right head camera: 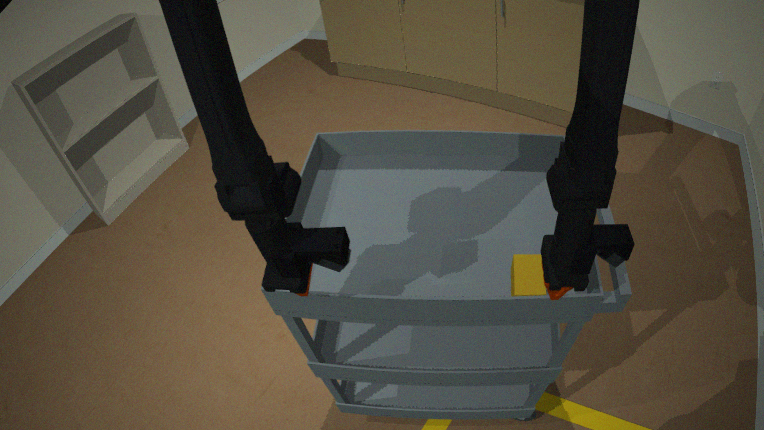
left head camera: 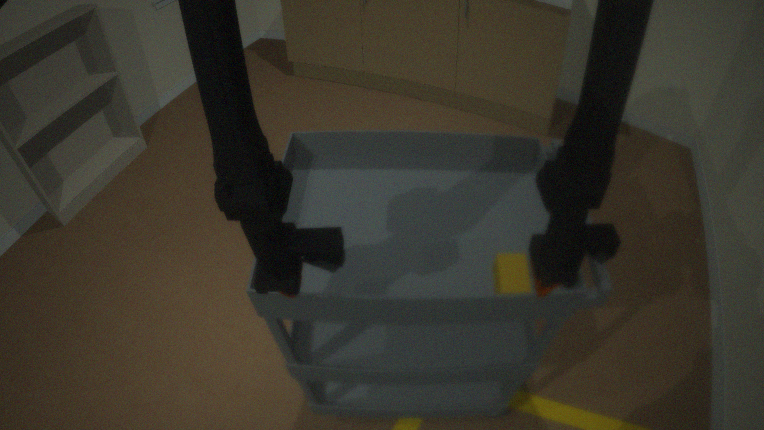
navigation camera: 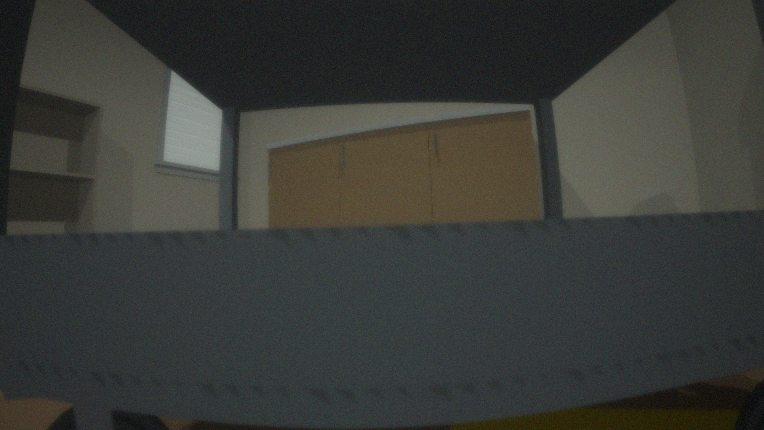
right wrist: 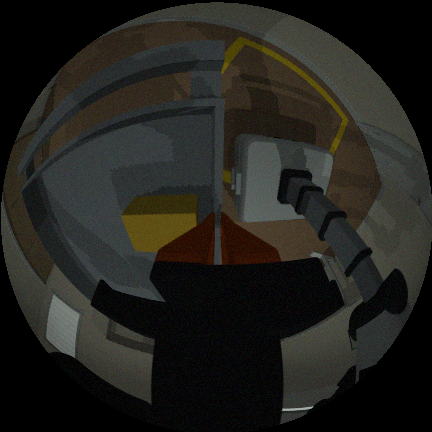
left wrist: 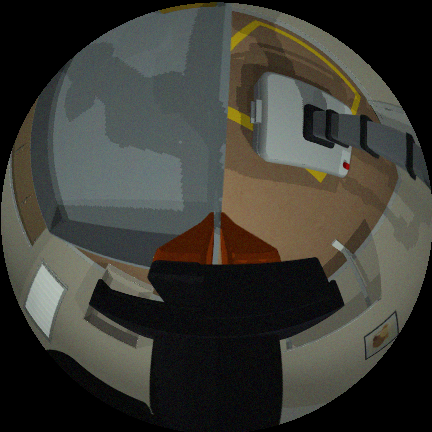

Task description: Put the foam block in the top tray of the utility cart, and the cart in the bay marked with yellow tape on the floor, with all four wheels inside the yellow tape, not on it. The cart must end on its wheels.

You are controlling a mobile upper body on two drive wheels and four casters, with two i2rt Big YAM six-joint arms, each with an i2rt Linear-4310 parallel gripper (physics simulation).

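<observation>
The grey three-tier utility cart (left head camera: 416, 224) stands on its wheels right in front of me. The yellow foam block (left head camera: 512, 273) lies in its top tray at the near right corner, and it also shows in the right wrist view (right wrist: 160, 225). My left gripper (left head camera: 288, 293) is shut on the near rim of the top tray at its left end; the thin rim runs between the orange fingers (left wrist: 217, 245). My right gripper (left head camera: 545, 288) is shut on the same rim at the right end (right wrist: 217, 241), beside the block. Yellow floor tape (left head camera: 571, 414) shows under the cart's near right corner. The wheels are hidden.
A white bookshelf (right head camera: 101, 112) stands at the left wall. Tan cabinets (right head camera: 454, 43) line the far wall beyond the cart. A wall runs close along the right (right head camera: 748, 160). My own base (left wrist: 298, 128) sits within the yellow tape outline (left wrist: 298, 40) behind the cart.
</observation>
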